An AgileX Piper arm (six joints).
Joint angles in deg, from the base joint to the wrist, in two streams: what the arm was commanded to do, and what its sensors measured. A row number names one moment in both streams.
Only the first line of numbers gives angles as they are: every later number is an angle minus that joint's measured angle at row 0.
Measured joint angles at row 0:
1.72 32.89 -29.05 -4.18 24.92 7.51
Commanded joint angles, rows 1 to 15:
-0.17 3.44 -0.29 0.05 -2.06 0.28
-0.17 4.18 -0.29 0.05 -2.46 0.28
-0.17 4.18 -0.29 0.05 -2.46 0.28
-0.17 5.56 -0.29 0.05 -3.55 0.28
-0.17 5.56 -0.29 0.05 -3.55 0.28
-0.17 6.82 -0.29 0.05 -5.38 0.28
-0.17 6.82 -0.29 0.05 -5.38 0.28
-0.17 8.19 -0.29 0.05 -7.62 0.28
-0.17 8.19 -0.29 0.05 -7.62 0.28
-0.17 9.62 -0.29 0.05 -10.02 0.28
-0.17 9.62 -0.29 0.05 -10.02 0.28
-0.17 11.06 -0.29 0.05 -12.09 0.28
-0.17 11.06 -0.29 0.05 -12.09 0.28
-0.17 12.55 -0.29 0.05 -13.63 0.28
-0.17 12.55 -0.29 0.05 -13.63 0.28
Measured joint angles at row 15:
0.00 10.88 0.00 0.00 -10.54 0.00
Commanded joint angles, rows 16 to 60:
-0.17 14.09 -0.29 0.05 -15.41 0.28
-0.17 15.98 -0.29 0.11 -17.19 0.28
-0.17 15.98 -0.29 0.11 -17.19 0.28
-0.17 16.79 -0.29 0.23 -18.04 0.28
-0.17 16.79 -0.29 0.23 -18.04 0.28
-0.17 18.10 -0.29 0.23 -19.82 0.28
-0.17 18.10 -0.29 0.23 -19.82 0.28
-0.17 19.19 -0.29 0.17 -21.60 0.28
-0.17 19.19 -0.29 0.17 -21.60 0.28
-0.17 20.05 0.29 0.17 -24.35 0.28
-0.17 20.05 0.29 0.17 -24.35 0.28
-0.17 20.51 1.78 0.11 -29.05 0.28
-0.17 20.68 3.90 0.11 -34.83 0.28
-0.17 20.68 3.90 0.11 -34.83 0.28
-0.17 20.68 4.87 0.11 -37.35 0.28
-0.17 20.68 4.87 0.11 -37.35 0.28
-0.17 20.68 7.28 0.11 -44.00 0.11
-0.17 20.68 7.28 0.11 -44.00 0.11
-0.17 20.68 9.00 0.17 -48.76 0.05
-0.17 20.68 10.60 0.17 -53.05 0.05
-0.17 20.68 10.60 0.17 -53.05 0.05
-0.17 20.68 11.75 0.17 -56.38 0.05
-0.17 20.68 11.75 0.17 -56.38 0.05
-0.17 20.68 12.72 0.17 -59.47 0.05
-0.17 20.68 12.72 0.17 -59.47 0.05
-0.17 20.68 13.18 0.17 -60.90 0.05
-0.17 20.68 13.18 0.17 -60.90 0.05
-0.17 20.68 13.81 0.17 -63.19 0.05
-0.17 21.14 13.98 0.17 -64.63 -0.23
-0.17 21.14 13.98 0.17 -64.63 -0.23
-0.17 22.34 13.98 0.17 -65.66 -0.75
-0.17 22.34 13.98 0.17 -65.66 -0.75
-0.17 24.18 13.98 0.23 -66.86 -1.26
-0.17 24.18 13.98 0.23 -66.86 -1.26
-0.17 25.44 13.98 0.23 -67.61 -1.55
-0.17 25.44 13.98 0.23 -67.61 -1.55
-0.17 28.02 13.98 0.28 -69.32 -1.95
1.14 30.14 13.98 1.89 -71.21 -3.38
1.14 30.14 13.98 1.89 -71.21 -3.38
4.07 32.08 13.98 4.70 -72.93 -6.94
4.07 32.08 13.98 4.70 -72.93 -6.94
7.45 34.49 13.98 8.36 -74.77 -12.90
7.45 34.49 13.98 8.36 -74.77 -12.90
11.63 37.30 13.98 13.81 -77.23 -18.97
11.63 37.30 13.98 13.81 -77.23 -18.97
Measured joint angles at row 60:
7.39 34.38 13.87 7.96 -73.56 -10.89
